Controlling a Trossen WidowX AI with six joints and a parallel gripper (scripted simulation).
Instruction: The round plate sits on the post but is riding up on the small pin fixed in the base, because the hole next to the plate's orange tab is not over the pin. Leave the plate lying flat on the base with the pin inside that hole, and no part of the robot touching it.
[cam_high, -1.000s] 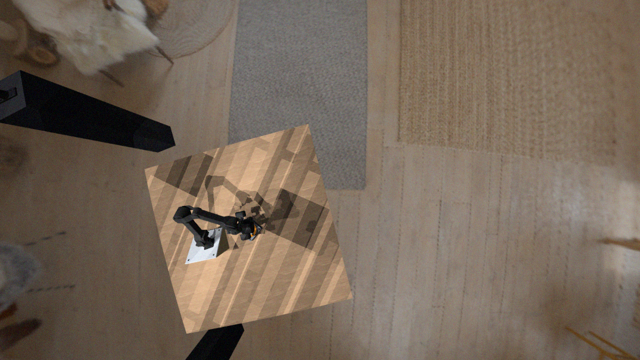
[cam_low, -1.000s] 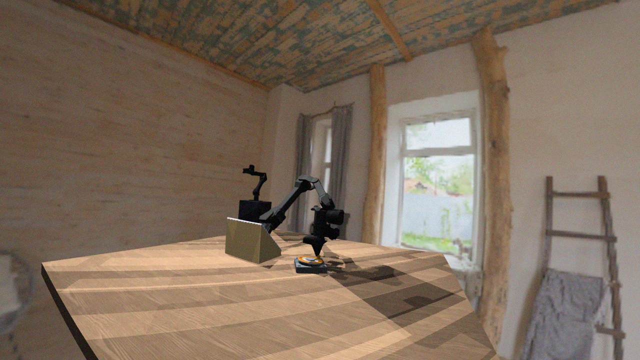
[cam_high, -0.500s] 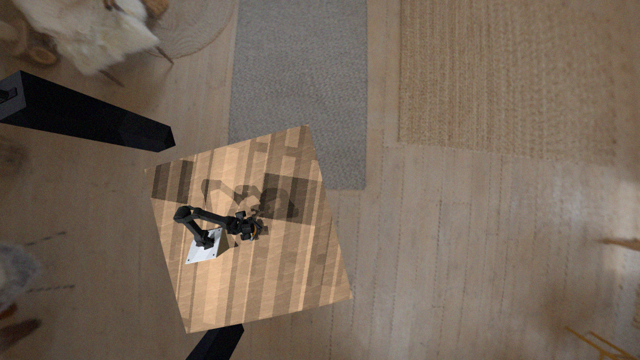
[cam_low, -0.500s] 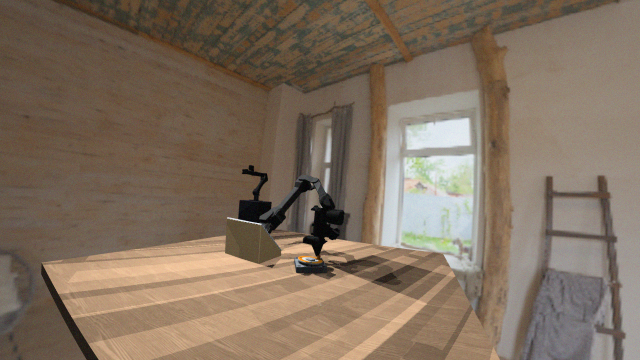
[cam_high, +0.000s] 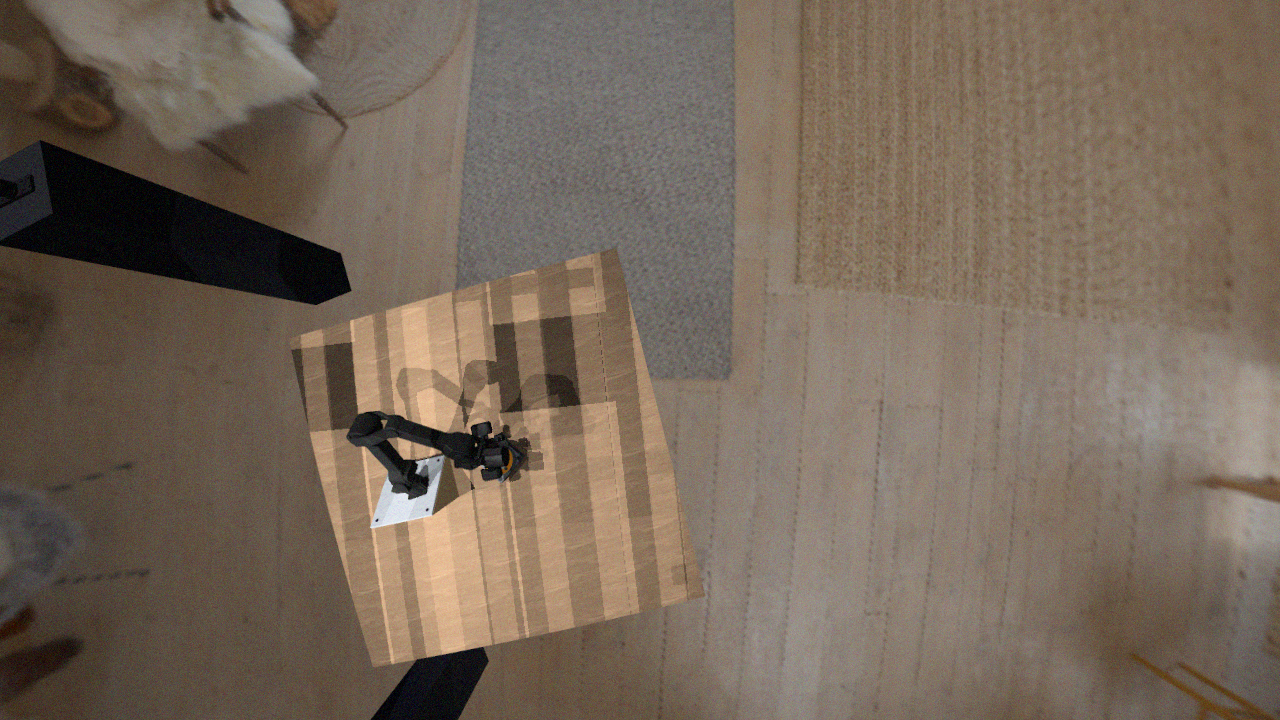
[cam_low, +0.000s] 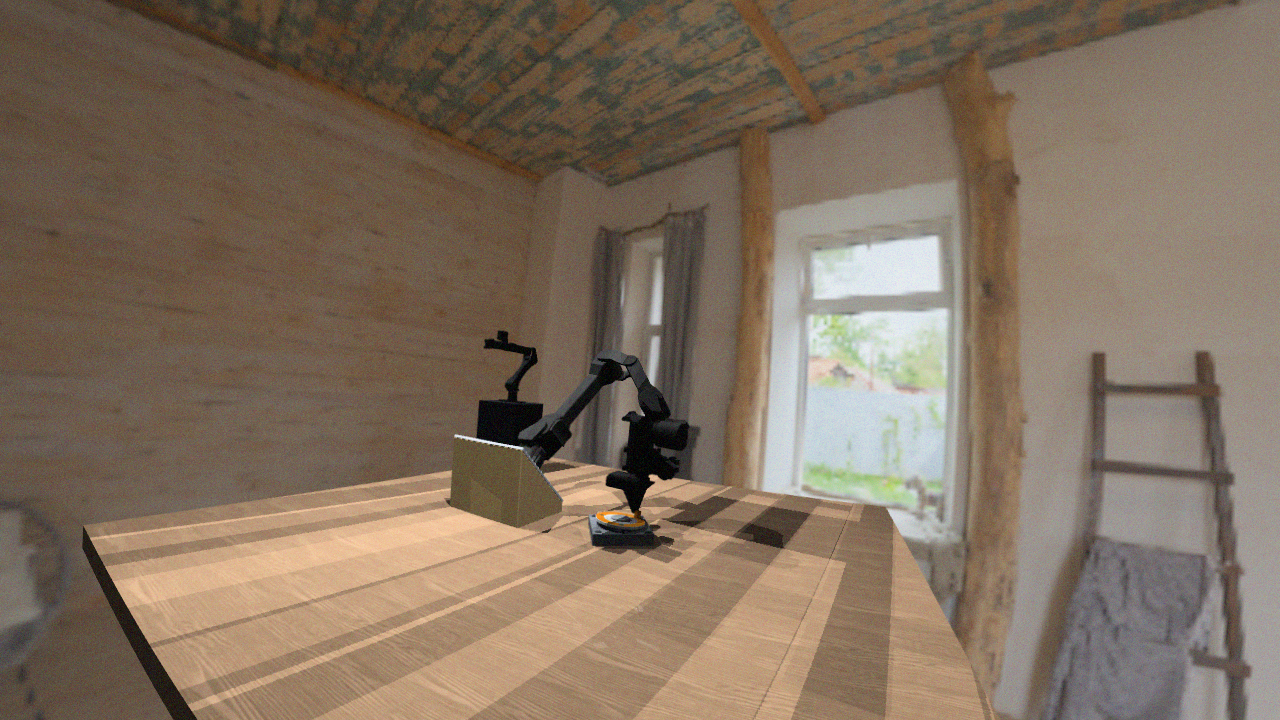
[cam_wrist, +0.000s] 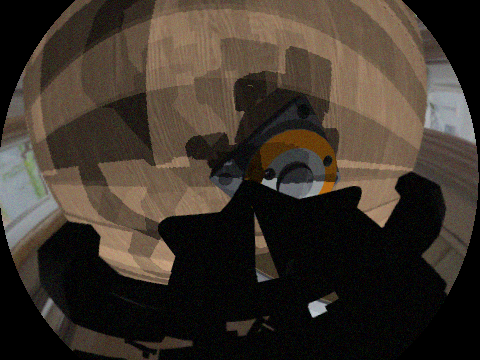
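Right now the round plate is 30 mm to the right of my gripper tip. Round my gripper tip: dark base: 10 mm behind, 50 mm to the right, 10 mm below.
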